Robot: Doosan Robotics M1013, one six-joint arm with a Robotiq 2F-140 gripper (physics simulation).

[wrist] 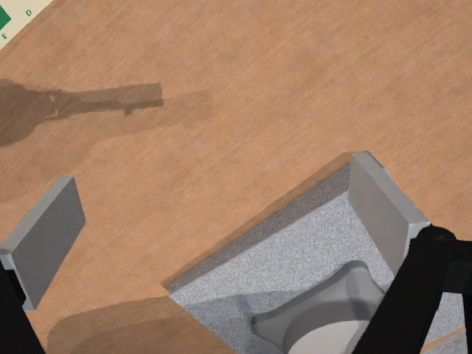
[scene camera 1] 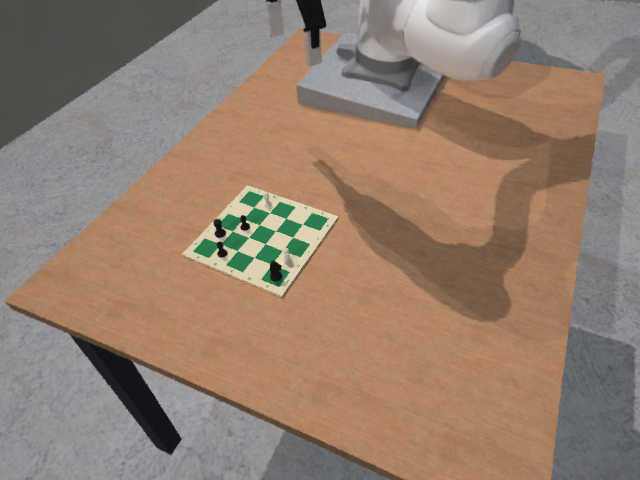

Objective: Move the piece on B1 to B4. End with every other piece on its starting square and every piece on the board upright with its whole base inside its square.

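Pixels of known places: gripper, fingertip midpoint: (wrist: 213,188) (scene camera 1: 295,49); arm's base, origin of the base link: (wrist: 336,324) (scene camera 1: 383,66).
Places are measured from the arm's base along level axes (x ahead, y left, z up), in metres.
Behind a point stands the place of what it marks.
Observation:
The green and cream board (scene camera 1: 256,280) (wrist: 30,25) lies on the table; its corner shows at the wrist view's upper left. On it, in the scene view, a pale piece (scene camera 1: 267,200) @(y -0.078, x 0.560, z -0.019 m) stands by the edge facing the base. A small black piece (scene camera 1: 244,223) @(y -0.092, x 0.635, z -0.018 m), a taller black piece (scene camera 1: 219,228) @(y -0.128, x 0.666, z -0.014 m) and another small black piece (scene camera 1: 221,250) @(y -0.100, x 0.711, z -0.019 m) stand towards the left. A second pale piece (scene camera 1: 288,257) @(y 0.023, x 0.684, z -0.021 m) and a black knight-like piece (scene camera 1: 275,271) @(y 0.018, x 0.728, z -0.013 m) stand near the front corner. All look upright. Square labels are too small to read there. My gripper (scene camera 1: 295,50) @(y -0.090, x 0.349, z 0.197 m) (wrist: 213,188) @(y -0.090, x 0.349, z 0.197 m) is open and empty, well away from the board.
The grey base plate (scene camera 1: 356,105) @(y -0.013, x 0.186, z -0.008 m) (wrist: 300,240) @(y -0.050, x 0.158, z 0.004 m) with the white arm (scene camera 1: 382,31) @(y 0.016, x 0.090, z 0.134 m) stands at the table's far edge. The gripper is above the area beside this plate. The arm's shadow falls on the wooden table (scene camera 1: 361,351) @(y 0.204, x 0.811, z -0.039 m) (wrist: 260,90) @(y -0.125, x 0.317, z -0.039 m), right of the board in the scene view.

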